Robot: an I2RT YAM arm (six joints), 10 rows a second.
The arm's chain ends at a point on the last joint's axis. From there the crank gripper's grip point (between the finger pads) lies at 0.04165 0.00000 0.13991 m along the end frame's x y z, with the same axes.
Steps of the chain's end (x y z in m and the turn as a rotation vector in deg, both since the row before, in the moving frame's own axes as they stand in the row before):
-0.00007 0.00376 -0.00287 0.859 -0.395 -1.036
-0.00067 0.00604 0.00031 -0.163 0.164 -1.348
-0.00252 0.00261 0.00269 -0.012 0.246 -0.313
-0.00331 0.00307 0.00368 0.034 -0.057 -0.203
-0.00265 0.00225 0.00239 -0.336 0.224 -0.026
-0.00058 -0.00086 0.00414 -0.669 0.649 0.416
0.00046 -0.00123 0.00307 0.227 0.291 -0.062
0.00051 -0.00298 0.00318 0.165 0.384 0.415
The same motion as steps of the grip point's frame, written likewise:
-0.00106 0.00092 -0.00261 0.859 -0.395 -1.036
-0.00028 0.00545 0.00019 -0.163 0.164 -1.348
-0.00192 0.00241 0.00251 -0.012 0.246 -0.313
-0.00345 0.00284 0.00372 0.034 -0.057 -0.203
-0.00210 0.00305 0.00222 -0.336 0.224 -0.026
0.00100 0.00108 0.00365 -0.669 0.649 0.416
0.00117 -0.00183 0.00286 0.227 0.291 -0.062
0.00145 -0.00308 0.00290 0.165 0.384 0.415

